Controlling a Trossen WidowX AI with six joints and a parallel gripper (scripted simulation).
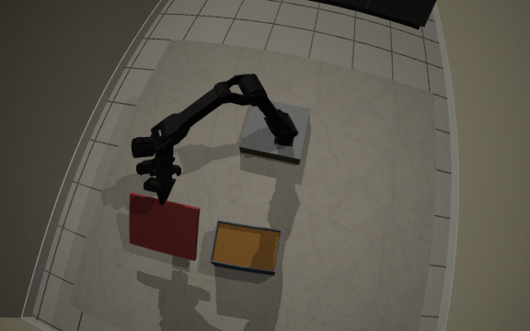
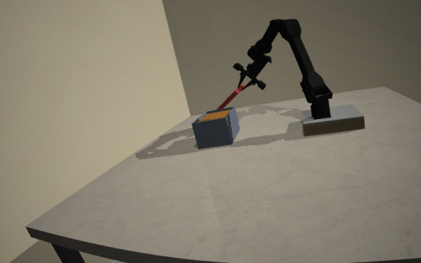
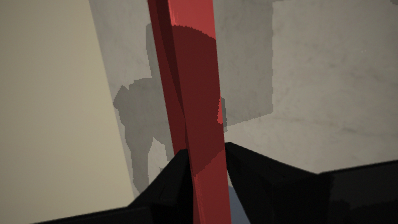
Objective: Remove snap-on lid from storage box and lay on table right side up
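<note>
The flat red lid is 7 cm ahead of my gripper tip and 4 cm below it. Also, from my gripper tip: blue-grey storage box 5 cm ahead, 28 cm to the left, 11 cm below.
</note>
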